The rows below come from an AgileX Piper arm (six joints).
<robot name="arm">
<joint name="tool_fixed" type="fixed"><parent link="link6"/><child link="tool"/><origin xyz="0 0 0" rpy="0 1.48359 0"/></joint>
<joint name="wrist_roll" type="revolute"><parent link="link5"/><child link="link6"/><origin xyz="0.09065 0 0.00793"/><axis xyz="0.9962 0 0.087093"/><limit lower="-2.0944" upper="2.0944"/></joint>
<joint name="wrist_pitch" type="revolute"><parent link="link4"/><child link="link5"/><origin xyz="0 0 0"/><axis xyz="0 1 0"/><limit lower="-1.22" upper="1.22"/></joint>
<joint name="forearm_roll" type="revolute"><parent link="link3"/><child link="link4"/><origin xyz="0.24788 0 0.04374"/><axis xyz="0.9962 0 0.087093"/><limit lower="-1.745" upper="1.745"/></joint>
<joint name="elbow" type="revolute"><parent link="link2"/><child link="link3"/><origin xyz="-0.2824 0 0.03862"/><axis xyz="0 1 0"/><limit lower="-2.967" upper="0"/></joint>
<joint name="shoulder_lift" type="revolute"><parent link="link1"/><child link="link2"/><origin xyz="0 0 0"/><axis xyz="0 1 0"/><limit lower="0" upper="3.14"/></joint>
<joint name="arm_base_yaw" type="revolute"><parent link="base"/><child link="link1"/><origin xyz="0 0 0.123"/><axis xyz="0 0 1"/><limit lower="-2.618" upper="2.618"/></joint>
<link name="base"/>
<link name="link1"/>
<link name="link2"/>
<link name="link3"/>
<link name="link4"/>
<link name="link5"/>
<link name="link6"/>
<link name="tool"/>
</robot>
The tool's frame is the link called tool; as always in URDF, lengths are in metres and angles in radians.
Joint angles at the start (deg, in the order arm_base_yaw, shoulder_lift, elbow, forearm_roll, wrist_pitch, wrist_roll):
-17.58, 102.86, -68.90, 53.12, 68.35, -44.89
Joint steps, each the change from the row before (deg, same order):
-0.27, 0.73, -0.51, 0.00, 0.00, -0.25
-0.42, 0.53, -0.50, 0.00, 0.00, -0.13
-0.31, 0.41, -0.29, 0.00, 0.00, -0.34
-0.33, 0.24, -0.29, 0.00, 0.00, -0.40
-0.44, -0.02, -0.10, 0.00, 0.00, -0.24
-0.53, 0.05, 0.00, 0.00, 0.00, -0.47
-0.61, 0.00, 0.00, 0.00, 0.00, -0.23
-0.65, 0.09, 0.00, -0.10, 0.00, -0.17
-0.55, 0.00, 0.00, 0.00, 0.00, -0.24
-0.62, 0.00, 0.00, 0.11, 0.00, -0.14
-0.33, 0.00, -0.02, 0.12, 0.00, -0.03
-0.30, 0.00, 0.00, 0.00, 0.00, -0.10
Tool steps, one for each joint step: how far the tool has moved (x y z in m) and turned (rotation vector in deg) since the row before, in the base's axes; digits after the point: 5 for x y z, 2 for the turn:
0.00245, -0.00245, -0.00220, 0.00, 0.04, -0.10
0.00195, -0.00325, -0.00110, -0.03, -0.06, -0.33
0.00123, -0.00236, -0.00126, -0.06, -0.12, -0.08
0.00092, -0.00239, -0.00025, -0.13, -0.32, -0.06
-0.00014, -0.00274, 0.00053, -0.11, -0.28, -0.28
-0.00040, -0.00323, -0.00030, -0.12, -0.27, -0.22
-0.00059, -0.00368, 0.00000, -0.07, -0.16, -0.46
-0.00061, -0.00403, -0.00064, -0.10, 0.00, -0.49
-0.00060, -0.00331, 0.00000, -0.08, -0.16, -0.39
-0.00062, -0.00366, 0.00011, 0.04, -0.13, -0.58
-0.00024, -0.00193, 0.00021, 0.08, -0.08, -0.37
-0.00037, -0.00180, 0.00000, -0.03, -0.07, -0.23

